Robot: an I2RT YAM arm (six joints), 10 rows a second.
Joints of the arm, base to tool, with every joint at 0 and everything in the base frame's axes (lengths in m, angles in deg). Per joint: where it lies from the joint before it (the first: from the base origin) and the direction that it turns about. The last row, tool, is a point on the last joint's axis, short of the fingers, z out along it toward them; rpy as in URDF.
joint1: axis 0 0 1 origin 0 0 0.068
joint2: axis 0 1 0 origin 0.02 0.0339 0.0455
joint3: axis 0 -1 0 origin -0.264 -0.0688 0
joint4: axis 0 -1 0 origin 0.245 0.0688 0.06
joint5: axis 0 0 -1 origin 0.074 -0.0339 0.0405
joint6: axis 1 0 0 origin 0.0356 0 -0.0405
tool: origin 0 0 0 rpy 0 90 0
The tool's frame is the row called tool.
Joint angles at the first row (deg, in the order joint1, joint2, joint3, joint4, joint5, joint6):
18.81, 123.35, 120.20, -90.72, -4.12, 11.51
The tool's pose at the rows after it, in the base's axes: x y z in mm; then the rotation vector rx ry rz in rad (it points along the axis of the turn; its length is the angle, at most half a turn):
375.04, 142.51, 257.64, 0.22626, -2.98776, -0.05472
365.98, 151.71, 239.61, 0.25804, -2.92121, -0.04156
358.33, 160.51, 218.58, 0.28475, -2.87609, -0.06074
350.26, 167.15, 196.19, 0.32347, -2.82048, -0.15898
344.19, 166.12, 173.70, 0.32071, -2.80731, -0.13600
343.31, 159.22, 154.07, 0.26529, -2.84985, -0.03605
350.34, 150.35, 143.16, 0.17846, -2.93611, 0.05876
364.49, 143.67, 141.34, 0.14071, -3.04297, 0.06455
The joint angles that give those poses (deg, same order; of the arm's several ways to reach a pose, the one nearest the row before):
20.43, 123.35, 116.92, -90.98, -4.29, 11.49
22.07, 123.35, 112.55, -90.19, -5.02, 11.49
23.53, 123.35, 107.57, -87.22, -6.63, 11.46
24.49, 123.35, 102.21, -83.35, -11.20, 9.98
24.77, 123.35, 96.92, -79.07, -10.68, 10.28
24.27, 123.35, 92.49, -73.86, -6.48, 12.80
23.07, 123.35, 90.26, -68.45, -1.67, 15.95
21.56, 123.35, 90.21, -62.78, 0.54, 16.29

